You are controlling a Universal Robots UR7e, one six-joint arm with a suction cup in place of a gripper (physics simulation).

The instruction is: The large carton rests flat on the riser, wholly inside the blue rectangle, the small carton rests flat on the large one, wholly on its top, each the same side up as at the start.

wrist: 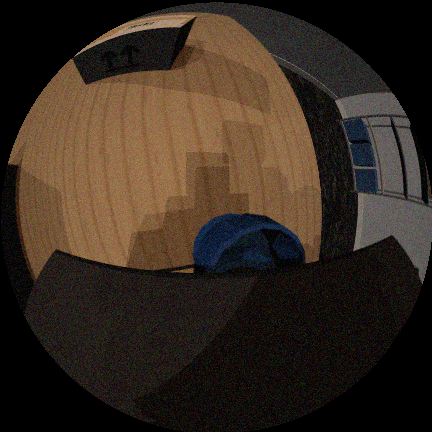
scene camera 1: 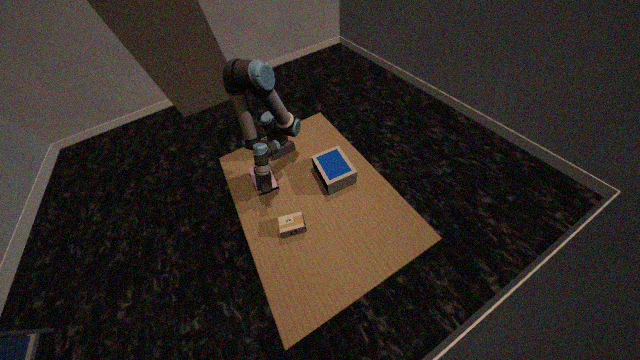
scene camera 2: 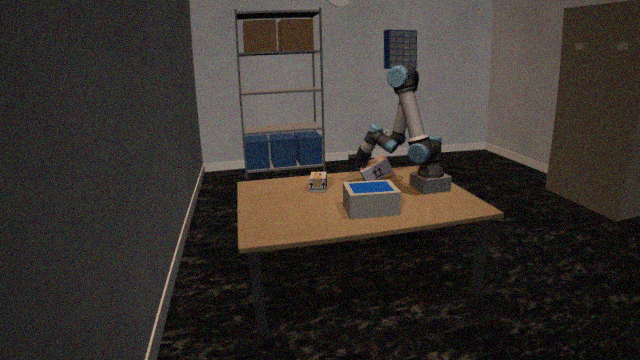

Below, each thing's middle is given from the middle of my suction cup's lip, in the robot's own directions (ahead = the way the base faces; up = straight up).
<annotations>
I see the small carton (wrist: 155, 49) 250 mm ahead of my suction cup, 90 mm to the left of it and 50 mm below it.
</annotations>
